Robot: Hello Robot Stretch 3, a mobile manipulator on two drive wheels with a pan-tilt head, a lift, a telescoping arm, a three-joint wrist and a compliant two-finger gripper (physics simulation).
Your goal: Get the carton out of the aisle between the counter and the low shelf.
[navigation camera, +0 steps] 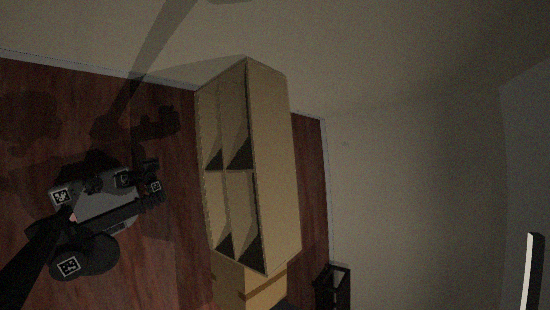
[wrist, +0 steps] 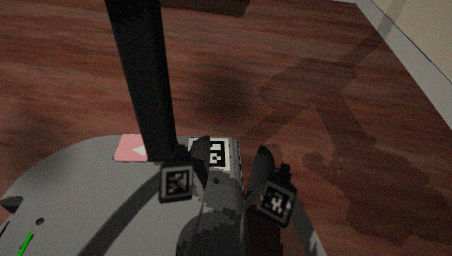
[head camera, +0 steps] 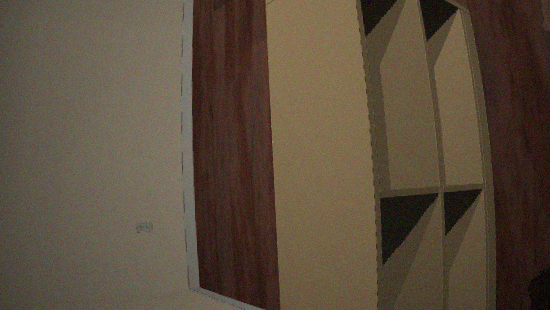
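Seen in the pictures: gripper, fingertip midpoint: [navigation camera: 83, 185] [wrist: 231, 158]; robot's base, origin of the base link: [navigation camera: 94, 183].
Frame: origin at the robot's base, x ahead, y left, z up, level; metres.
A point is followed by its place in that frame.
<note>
The carton [navigation camera: 227, 287] {y -0.404, x -0.969, z 0.215 m} shows in part at the bottom of the navigation view, tan with a brown tape band, close against the end of the low shelf [head camera: 320, 150] {y -0.759, x -0.305, z 0.610 m} [navigation camera: 275, 165] {y -0.779, x -0.181, z 0.610 m}. The low shelf is a long pale unit with open compartments. A dark sliver at the bottom edge beside the carton looks like part of the counter [navigation camera: 291, 305] {y -0.782, x -1.540, z 0.391 m}; the rest is out of view. The aisle floor is largely hidden. My gripper [wrist: 231, 158] {y 0.035, x 0.018, z 0.271 m} is open, its fingers apart and empty over my own base, away from the carton.
My base [navigation camera: 105, 200] {y -0.018, x -0.087, z 0.160 m} stands on the wood floor at the shelf's open side. A wall [head camera: 90, 125] {y -2.702, x -1.217, z 0.784 m} [navigation camera: 400, 175] {y -2.741, x -1.054, z 1.199 m} runs behind the shelf, with a strip of floor between. A black open-framed piece [navigation camera: 325, 297] {y -1.755, x -2.826, z 0.150 m} stands by that wall. A dark object [wrist: 215, 6] lies at the wrist view's top edge.
</note>
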